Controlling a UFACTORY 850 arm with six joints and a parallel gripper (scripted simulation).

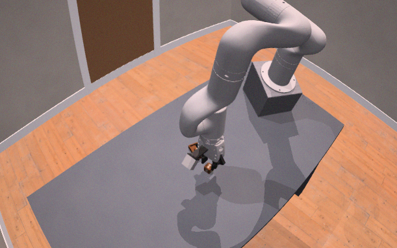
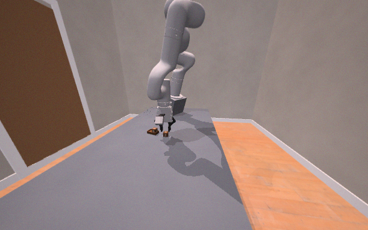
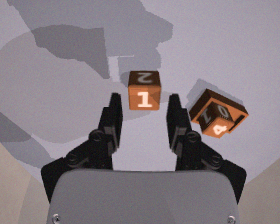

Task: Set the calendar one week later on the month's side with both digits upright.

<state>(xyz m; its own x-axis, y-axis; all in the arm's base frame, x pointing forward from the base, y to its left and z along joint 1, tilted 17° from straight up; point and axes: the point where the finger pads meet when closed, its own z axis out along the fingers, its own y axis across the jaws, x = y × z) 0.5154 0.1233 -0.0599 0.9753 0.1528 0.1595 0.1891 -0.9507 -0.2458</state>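
Now: the number cube 40 mm below my hand. Also, from my hand: brown wooden calendar tray (20 mm behind, 110 mm to the right, 50 mm below).
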